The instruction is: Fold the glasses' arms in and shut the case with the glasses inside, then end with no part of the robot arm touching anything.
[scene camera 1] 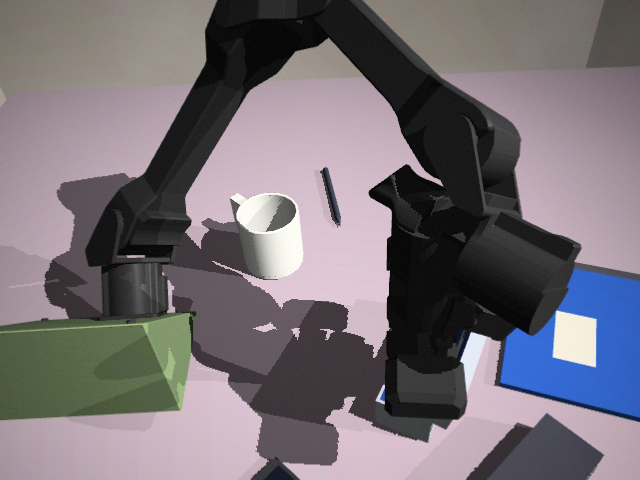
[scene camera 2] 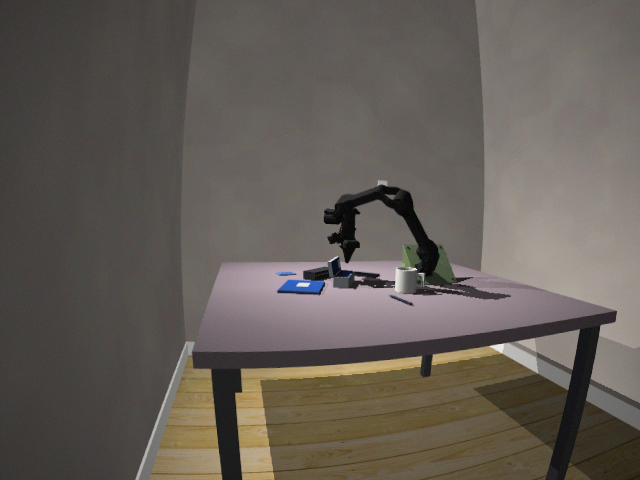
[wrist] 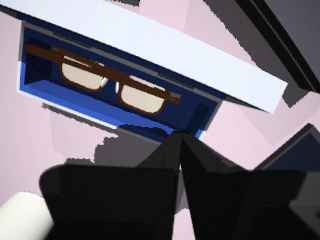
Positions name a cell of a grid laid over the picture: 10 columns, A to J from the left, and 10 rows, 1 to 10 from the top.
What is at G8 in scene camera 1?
The gripper.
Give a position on a glasses case lid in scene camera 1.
H8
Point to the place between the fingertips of the gripper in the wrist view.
F6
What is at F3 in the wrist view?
A glasses case lid.
